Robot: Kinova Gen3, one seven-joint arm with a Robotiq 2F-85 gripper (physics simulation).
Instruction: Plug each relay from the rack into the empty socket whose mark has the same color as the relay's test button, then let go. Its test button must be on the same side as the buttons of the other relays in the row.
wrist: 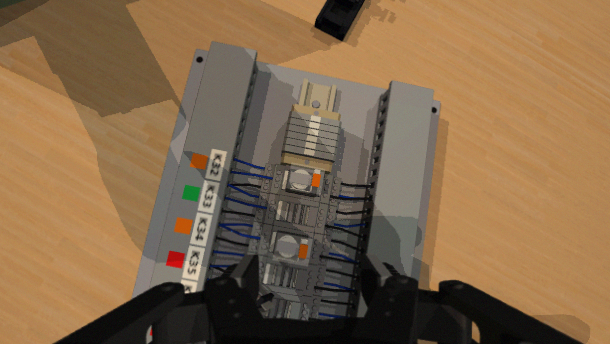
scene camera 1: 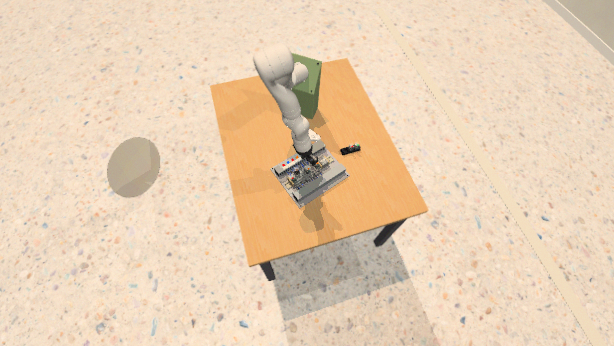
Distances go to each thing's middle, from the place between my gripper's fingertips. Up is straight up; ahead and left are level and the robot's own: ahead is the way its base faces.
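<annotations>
The grey panel [scene camera 1: 282, 179] is 140 mm below my hand, and it is also 20 mm to the left of my hand.
</annotations>
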